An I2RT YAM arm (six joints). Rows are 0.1 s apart.
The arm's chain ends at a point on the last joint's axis. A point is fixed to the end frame.
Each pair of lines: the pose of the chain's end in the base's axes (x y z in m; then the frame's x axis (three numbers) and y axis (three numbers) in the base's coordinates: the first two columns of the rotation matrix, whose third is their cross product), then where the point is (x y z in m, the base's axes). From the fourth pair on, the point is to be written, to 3 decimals.
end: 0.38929, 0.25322, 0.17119, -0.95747, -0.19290, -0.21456, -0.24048, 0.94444, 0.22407
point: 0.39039 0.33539 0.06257
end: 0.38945, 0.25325, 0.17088, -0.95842, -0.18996, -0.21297, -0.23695, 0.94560, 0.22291
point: 0.39069 0.33524 0.06213
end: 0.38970, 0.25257, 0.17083, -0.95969, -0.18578, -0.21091, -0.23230, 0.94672, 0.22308
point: 0.39107 0.33452 0.06205
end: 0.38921, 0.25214, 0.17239, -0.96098, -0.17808, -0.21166, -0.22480, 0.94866, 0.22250
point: 0.391 0.334 0.064
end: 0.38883, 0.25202, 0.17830, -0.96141, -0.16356, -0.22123, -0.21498, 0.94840, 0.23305
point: 0.393 0.335 0.071
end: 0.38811, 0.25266, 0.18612, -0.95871, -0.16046, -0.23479, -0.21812, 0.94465, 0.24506
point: 0.393 0.338 0.080
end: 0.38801, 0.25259, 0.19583, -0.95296, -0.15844, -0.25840, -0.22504, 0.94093, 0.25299
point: 0.395 0.339 0.091
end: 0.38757, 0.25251, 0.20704, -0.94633, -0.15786, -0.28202, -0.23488, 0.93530, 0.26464
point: 0.397 0.341 0.104
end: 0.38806, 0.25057, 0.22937, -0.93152, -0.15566, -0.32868, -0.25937, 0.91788, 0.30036
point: 0.400 0.344 0.131
